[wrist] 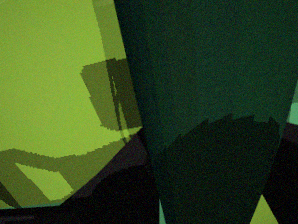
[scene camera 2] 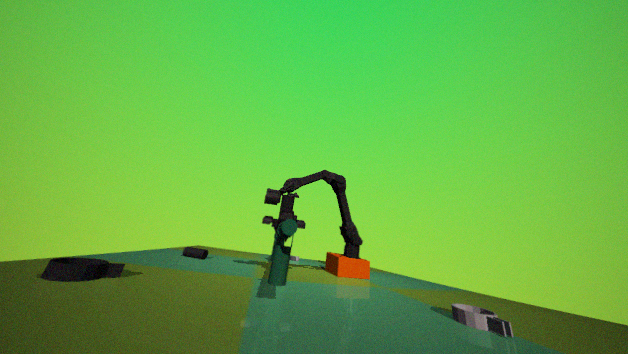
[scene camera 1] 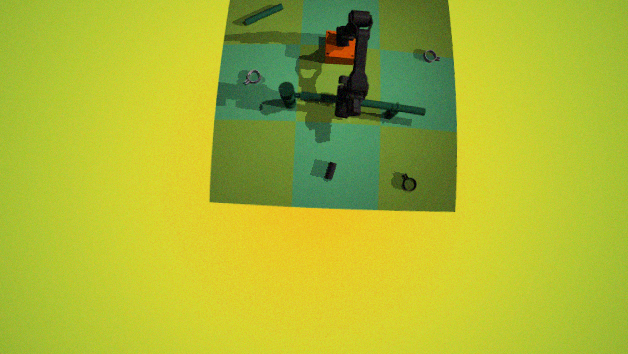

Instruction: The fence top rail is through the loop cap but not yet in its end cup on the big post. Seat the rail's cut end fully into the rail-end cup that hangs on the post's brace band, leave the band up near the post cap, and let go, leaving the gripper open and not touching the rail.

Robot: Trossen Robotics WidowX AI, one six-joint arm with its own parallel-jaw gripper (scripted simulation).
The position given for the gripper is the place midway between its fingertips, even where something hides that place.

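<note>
The green top rail appears in scene camera 1 (scene camera 1: 389, 106) and, likewise, in the wrist view (wrist: 209, 88). The gripper (wrist: 192, 129) is visible.
</note>
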